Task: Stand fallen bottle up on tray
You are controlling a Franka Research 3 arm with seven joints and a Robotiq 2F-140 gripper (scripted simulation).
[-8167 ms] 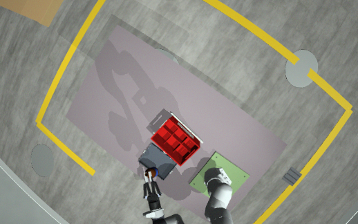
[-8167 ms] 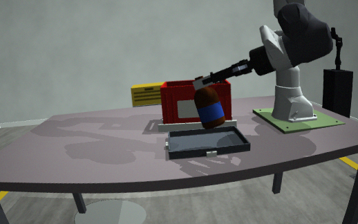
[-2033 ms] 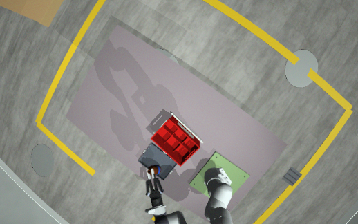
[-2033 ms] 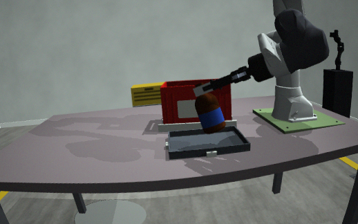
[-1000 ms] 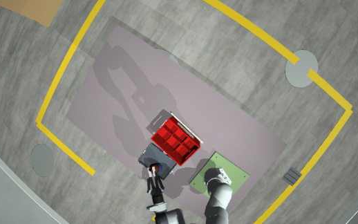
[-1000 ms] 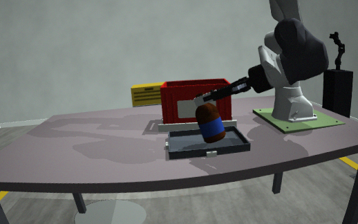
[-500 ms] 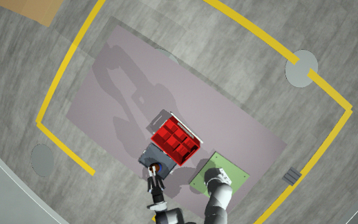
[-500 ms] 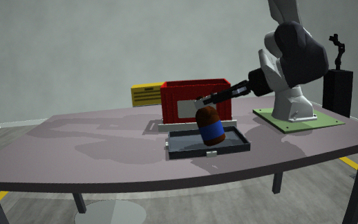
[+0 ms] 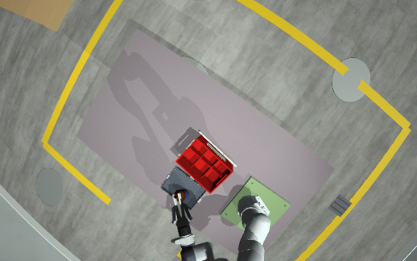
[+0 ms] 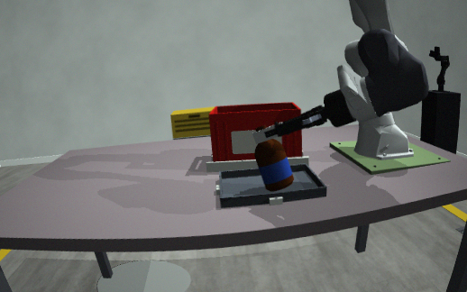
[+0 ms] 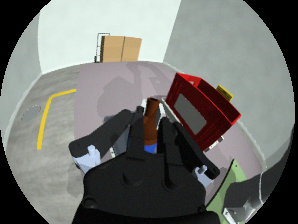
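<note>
My hand is 60 mm above the glass bottle. Also, from my hand: tray: 10 mm ahead, 20 mm to the right, 130 mm below; red crate: 40 mm ahead, 270 mm to the right, 60 mm below.
</note>
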